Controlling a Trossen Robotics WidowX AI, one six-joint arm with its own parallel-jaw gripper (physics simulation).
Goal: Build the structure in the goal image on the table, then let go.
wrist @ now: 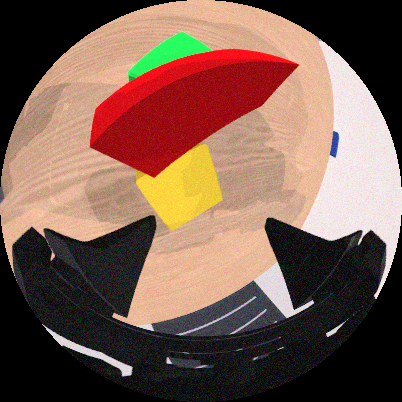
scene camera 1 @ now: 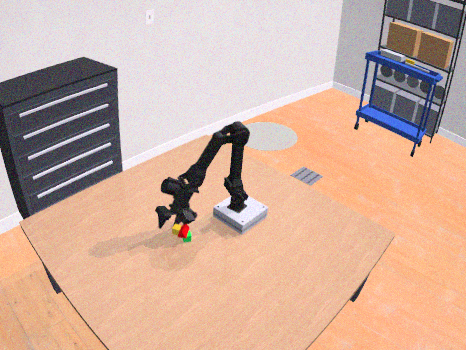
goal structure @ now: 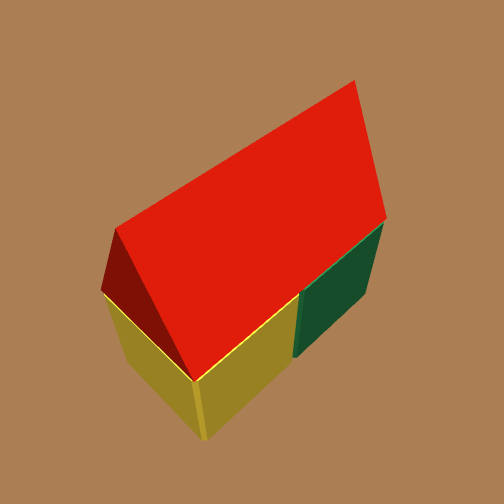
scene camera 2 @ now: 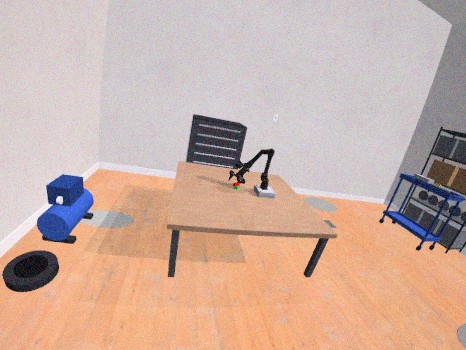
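Note:
A yellow cube is on the table, below the fingers. A red block is beside it, looks tilted, and covers part of the yellow cube in the wrist view. A green block is partly hidden by the red block; whether it bears the red one I cannot tell. My gripper is open and empty, above and beside the blocks, nearest the yellow cube. The yellow cube cannot be made out in scene camera 2.
The arm's pale base stands on the table to the right of the blocks. A dark drawer cabinet stands behind the table. A blue cart and a blue compressor are on the floor.

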